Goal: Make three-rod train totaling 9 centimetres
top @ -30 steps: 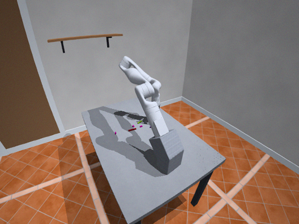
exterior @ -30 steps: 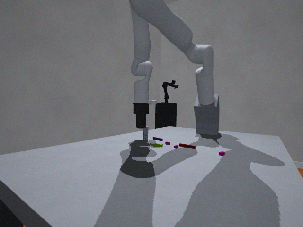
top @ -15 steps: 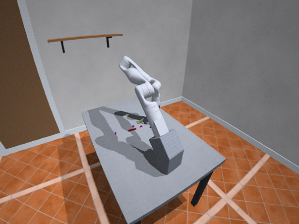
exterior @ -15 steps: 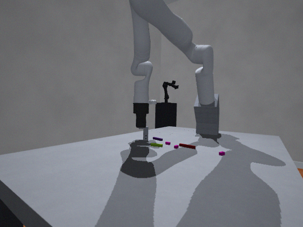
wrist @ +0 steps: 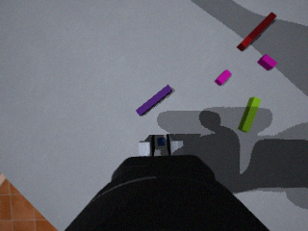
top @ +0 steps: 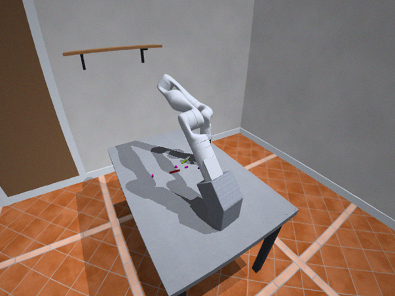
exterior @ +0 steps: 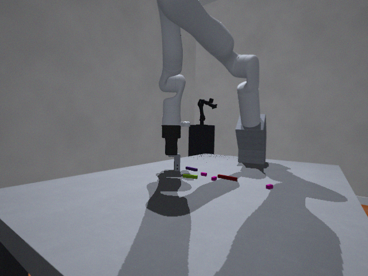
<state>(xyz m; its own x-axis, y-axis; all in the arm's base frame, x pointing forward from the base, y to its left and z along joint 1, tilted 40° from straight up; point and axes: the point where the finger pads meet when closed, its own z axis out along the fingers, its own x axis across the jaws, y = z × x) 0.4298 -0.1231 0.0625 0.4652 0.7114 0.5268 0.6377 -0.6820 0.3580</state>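
Now: the blue rod 10 mm below my hand. Also, from my hand: purple rod (50 mm behind, 30 mm to the left, 10 mm below); then lime rod (50 mm ahead, 120 mm to the left, 10 mm below); then red rod (40 mm behind, 220 mm to the left, 10 mm below).
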